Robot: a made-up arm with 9 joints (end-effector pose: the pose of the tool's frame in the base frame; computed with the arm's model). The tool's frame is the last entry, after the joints. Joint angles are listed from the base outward.
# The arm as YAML. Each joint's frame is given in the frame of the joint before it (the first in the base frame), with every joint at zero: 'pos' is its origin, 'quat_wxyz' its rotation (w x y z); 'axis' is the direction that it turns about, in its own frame. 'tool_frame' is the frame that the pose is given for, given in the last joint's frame.
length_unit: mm
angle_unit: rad
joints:
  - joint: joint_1
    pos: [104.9, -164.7, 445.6]
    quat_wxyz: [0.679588, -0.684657, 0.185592, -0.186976]
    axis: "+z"
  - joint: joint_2
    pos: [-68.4, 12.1, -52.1]
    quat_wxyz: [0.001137, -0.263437, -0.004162, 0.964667]
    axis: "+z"
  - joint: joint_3
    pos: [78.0, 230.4, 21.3]
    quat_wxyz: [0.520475, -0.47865, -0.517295, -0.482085]
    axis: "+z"
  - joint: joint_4
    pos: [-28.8, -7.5, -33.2]
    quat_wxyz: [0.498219, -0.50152, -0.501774, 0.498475]
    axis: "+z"
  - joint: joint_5
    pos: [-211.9, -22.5, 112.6]
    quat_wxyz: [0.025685, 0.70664, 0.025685, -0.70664]
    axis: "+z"
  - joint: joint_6
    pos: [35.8, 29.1, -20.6]
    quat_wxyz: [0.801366, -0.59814, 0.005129, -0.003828]
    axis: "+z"
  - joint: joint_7
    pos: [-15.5, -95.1, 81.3]
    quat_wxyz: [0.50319, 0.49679, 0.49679, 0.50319]
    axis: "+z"
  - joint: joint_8
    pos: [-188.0, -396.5, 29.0]
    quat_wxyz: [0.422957, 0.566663, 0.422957, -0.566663]
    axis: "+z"
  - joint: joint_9
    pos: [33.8, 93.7, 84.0]
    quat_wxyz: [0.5, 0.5, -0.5, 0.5]
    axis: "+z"
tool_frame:
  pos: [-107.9, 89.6, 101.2]
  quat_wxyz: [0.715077, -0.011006, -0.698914, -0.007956]
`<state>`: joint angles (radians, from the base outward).
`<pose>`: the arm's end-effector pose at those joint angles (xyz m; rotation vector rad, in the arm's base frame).
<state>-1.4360 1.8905 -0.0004 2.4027 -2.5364 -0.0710 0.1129 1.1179 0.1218</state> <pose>-0.2526 -0.1146 0.9539 0.8713 1.5345 1.2288</pose>
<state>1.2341 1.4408 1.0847 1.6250 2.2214 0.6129 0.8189 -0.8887 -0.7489</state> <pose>0.2321 -0.3429 0.4754 1.5096 -1.7450 -1.3231</pose>
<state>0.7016 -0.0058 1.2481 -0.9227 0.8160 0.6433 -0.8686 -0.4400 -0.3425</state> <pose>-0.0754 0.3680 0.7375 1.5019 0.3670 0.8384</pose>
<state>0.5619 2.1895 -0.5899 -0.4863 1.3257 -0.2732 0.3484 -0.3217 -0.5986</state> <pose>-0.1261 0.0115 0.3096 -0.1582 2.9228 -1.0498</pose>
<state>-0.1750 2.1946 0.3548 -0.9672 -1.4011 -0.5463 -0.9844 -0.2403 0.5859</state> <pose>-0.3568 -0.1975 0.0764 0.9258 1.4666 1.6156</pose>
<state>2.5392 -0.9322 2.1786 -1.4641 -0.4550 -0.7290 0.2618 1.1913 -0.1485</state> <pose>0.1390 0.0217 0.2225 -0.2270 0.2179 0.2647</pose>
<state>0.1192 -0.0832 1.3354 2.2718 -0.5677 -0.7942 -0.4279 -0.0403 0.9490</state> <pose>0.3765 -0.5511 0.8495 2.0245 -2.1598 -0.2411</pose>
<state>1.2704 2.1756 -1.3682 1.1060 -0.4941 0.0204 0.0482 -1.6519 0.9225</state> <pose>0.0570 -0.3561 -0.1644 -0.0542 -2.4535 -1.1244</pose>
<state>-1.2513 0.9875 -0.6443 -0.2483 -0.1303 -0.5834 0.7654 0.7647 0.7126</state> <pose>-0.0940 -0.2800 0.3790 0.0129 -0.3504 -2.4368</pose>
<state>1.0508 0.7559 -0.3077 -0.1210 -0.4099 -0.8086 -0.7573 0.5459 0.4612</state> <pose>0.0719 -0.5854 -0.0029 -0.4876 0.5681 -0.3158</pose>
